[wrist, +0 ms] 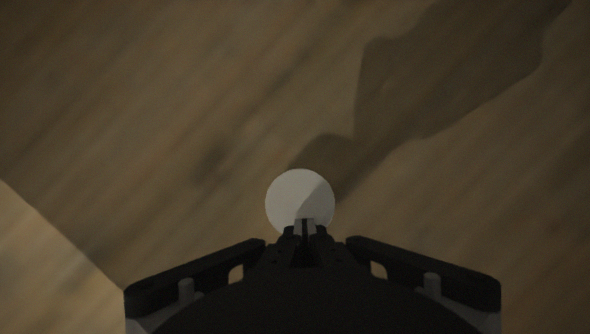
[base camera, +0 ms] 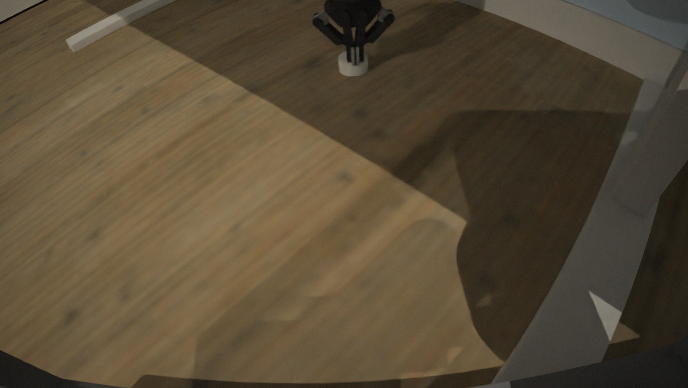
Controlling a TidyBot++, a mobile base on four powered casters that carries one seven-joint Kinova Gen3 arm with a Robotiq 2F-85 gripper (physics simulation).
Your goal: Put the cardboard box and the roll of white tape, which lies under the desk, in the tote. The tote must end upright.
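Frame: origin at the arm's base, x back, y right, z up, level; metres.
Seen in the pictures: gripper, between the fingertips: [wrist: 304, 232] [base camera: 355, 63].
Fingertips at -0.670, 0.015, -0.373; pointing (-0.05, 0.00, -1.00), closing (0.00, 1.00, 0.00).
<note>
A point is followed by its place in that frame, as x, y, z.
The roll of white tape [base camera: 352, 68] @(-0.665, 0.009, -0.381) [wrist: 295, 197] @(-0.695, 0.009, -0.373) lies flat on the wooden floor, in shadow, at the top middle of the base camera view and just below the centre of the wrist view. My gripper [base camera: 354, 63] @(-0.670, 0.015, -0.373) [wrist: 304, 232] @(-0.670, 0.015, -0.373) is shut, its fingertips together with nothing between them. In the wrist view the fingertips overlap the near edge of the tape. In the base camera view they stand in front of it; whether they touch it I cannot tell. The cardboard box and the tote do not show in either view.
A long pale grey bar [base camera: 575, 280], a part of the desk by its look, runs along the right of the base camera view. A thinner white bar [base camera: 115, 22] lies at the top left. A pale wall edge [base camera: 575, 35] @(-0.796, 0.498, -0.370) runs along the top right.
</note>
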